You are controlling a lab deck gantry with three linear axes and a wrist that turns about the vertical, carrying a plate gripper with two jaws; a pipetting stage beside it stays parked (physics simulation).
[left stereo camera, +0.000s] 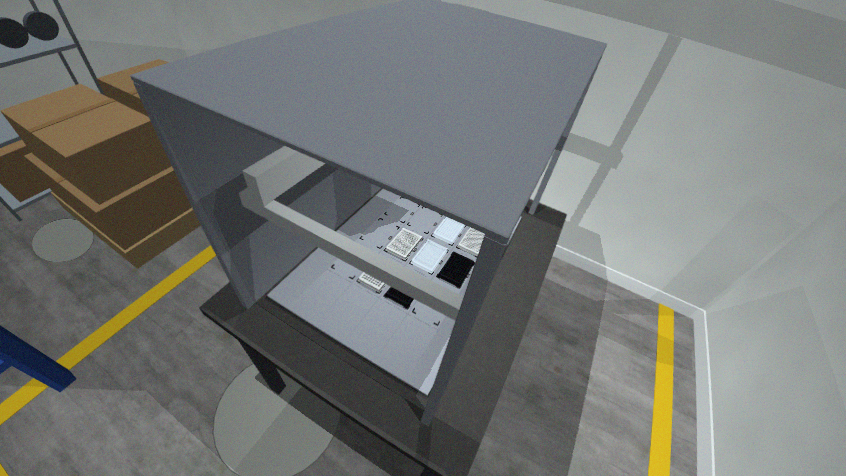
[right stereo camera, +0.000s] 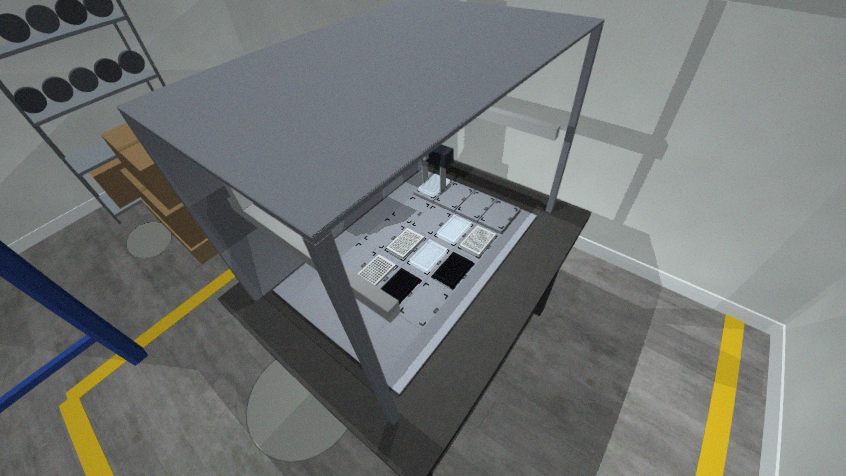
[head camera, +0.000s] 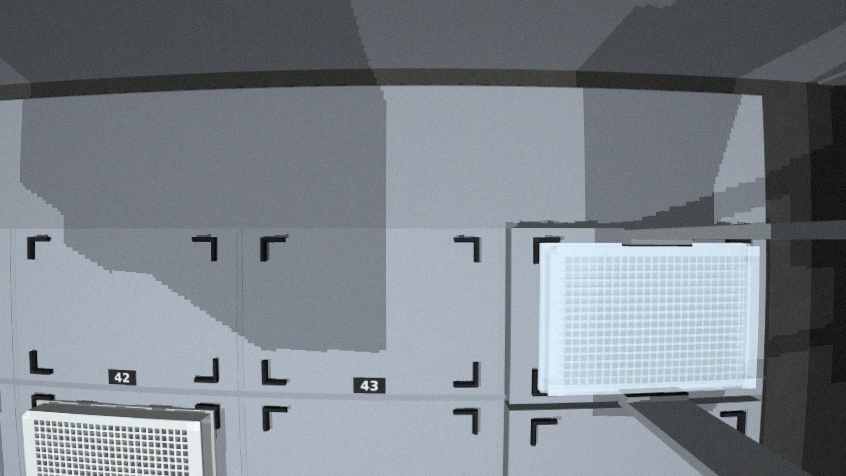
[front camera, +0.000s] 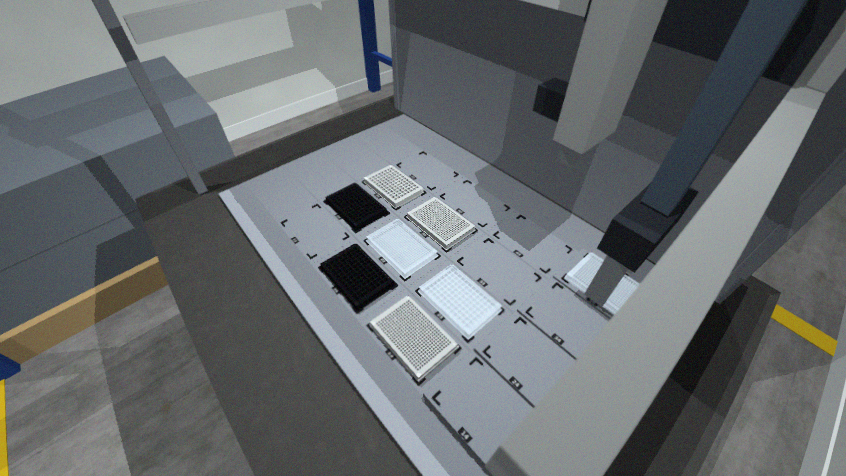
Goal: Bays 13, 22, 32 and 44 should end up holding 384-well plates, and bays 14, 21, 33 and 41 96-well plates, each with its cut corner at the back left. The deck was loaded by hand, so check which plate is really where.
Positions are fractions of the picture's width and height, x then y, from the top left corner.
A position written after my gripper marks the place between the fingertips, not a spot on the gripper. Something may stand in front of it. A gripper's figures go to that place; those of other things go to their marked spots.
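My gripper (head camera: 0.77, 0.67) is 0.25 m from the lens; a bay 42 (head camera: 0.18, 0.63) is 0.30 m from the lens.
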